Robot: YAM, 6 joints.
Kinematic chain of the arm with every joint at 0, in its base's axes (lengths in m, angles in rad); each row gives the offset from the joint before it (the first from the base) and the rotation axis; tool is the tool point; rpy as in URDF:
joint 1: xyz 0 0 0.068 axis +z
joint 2: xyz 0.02 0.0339 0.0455 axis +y
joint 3: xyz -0.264 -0.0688 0 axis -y
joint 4: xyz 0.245 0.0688 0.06 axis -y
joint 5: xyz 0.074 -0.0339 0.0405 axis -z
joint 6: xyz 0.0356 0 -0.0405 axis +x
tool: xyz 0 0 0 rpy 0 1.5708 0
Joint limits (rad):
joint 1: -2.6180..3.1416
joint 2: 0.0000..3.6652
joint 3: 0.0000..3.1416
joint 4: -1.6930..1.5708
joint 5: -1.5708..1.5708
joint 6: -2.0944..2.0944
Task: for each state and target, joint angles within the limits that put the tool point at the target. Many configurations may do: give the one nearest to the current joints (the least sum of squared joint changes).
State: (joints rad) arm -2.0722 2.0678 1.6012 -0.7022 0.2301 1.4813
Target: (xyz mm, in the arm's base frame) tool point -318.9 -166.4 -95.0
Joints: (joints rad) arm -2.6180 2.7202 1.4557 -0.6188 0.4455 1.4813
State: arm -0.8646 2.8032 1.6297 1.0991 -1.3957 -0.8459
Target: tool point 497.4 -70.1 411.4
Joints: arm -0.2073 2.3226 2.2298 1.0168 -1.2496 -0.8459
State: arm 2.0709 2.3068 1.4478 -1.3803 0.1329 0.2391
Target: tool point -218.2 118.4 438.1
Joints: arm 2.6520 1.4700 1.8958 -1.4552 0.0530 0.2391
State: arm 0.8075 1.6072 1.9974 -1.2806 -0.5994 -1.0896
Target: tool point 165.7 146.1 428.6
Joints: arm 0.6364 1.3746 1.7646 -1.4841 -0.5640 -1.0896
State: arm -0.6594 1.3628 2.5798 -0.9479 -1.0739 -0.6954
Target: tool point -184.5 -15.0 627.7
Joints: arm 0.2439 0.9739 2.7756 -0.9337 -1.0025 -0.6954
